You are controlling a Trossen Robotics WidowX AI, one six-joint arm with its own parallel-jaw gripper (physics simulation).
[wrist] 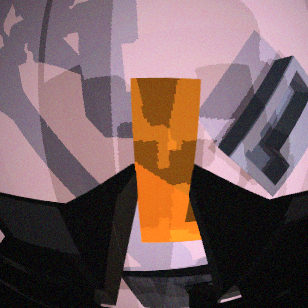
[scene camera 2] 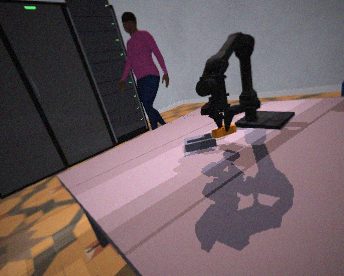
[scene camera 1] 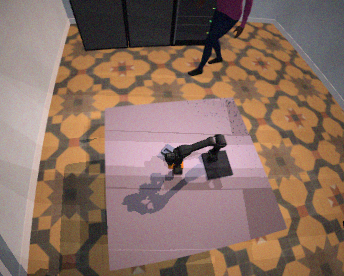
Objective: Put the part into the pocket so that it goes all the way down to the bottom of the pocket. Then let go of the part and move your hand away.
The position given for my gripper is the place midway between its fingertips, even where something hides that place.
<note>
My gripper (scene camera 2: 224,131) carries an orange part (wrist: 164,110), clear of everything else. I also see a grey pocket fixture (wrist: 260,141).
My gripper also shows in the wrist view (wrist: 162,170).
</note>
